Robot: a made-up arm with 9 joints. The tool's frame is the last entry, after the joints.
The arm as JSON. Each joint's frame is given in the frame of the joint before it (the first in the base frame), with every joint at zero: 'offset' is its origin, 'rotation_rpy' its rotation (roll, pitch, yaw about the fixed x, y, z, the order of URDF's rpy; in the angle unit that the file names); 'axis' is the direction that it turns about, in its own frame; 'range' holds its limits. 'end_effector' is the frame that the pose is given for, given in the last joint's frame.
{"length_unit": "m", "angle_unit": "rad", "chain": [
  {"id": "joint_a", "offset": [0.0, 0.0, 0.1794], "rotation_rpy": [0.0, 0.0, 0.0], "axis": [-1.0, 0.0, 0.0], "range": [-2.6, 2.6]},
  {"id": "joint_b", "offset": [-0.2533, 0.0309, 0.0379], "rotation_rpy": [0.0, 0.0, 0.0], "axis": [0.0, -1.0, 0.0], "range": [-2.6, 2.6]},
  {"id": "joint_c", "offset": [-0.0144, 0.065, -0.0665], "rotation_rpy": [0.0, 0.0, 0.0], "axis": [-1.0, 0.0, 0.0], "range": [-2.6, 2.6]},
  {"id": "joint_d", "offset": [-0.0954, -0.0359, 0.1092], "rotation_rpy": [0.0, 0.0, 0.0], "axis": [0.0, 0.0, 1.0], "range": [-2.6, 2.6]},
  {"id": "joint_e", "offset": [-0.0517, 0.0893, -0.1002], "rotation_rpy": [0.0, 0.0, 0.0], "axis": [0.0, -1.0, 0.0], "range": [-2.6, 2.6]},
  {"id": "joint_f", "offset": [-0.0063, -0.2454, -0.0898], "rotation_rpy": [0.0, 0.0, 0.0], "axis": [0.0, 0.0, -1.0], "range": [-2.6, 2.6]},
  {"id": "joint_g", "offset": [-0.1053, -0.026, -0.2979], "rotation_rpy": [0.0, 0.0, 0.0], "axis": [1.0, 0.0, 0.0], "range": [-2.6, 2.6]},
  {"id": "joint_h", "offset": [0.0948, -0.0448, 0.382], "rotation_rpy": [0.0, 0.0, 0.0], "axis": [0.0, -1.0, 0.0], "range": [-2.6, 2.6]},
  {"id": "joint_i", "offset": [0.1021, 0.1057, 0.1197], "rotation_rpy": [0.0, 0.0, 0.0], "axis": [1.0, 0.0, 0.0], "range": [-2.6, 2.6]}
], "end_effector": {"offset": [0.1, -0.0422, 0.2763], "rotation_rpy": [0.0, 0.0, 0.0]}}
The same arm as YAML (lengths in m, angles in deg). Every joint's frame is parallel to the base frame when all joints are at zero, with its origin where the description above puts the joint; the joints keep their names.
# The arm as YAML. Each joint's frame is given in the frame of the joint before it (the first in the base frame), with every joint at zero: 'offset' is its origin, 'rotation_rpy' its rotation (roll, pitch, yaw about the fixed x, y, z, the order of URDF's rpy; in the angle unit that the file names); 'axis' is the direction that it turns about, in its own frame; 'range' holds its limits. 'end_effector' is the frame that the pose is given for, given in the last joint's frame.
length_unit: m
angle_unit: deg
chain:
  - id: joint_a
    offset: [0.0, 0.0, 0.1794]
    rotation_rpy: [0.0, 0.0, 0.0]
    axis: "-x"
    range: [-148.97, 148.97]
  - id: joint_b
    offset: [-0.2533, 0.0309, 0.0379]
    rotation_rpy: [0.0, 0.0, 0.0]
    axis: "-y"
    range: [-148.97, 148.97]
  - id: joint_c
    offset: [-0.0144, 0.065, -0.0665]
    rotation_rpy: [0.0, 0.0, 0.0]
    axis: "-x"
    range: [-148.97, 148.97]
  - id: joint_d
    offset: [-0.0954, -0.0359, 0.1092]
    rotation_rpy: [0.0, 0.0, 0.0]
    axis: "+z"
    range: [-148.97, 148.97]
  - id: joint_e
    offset: [-0.0517, 0.0893, -0.1002]
    rotation_rpy: [0.0, 0.0, 0.0]
    axis: "-y"
    range: [-148.97, 148.97]
  - id: joint_f
    offset: [-0.0063, -0.2454, -0.0898]
    rotation_rpy: [0.0, 0.0, 0.0]
    axis: "-z"
    range: [-148.97, 148.97]
  - id: joint_g
    offset: [-0.1053, -0.026, -0.2979]
    rotation_rpy: [0.0, 0.0, 0.0]
    axis: "+x"
    range: [-148.97, 148.97]
  - id: joint_h
    offset: [0.0948, -0.0448, 0.382]
    rotation_rpy: [0.0, 0.0, 0.0]
    axis: "-y"
    range: [-148.97, 148.97]
  - id: joint_i
    offset: [0.1021, 0.1057, 0.1197]
    rotation_rpy: [0.0, 0.0, 0.0]
    axis: "+x"
    range: [-148.97, 148.97]
end_effector:
  offset: [0.1, -0.0422, 0.2763]
  rotation_rpy: [0.0, 0.0, 0.0]

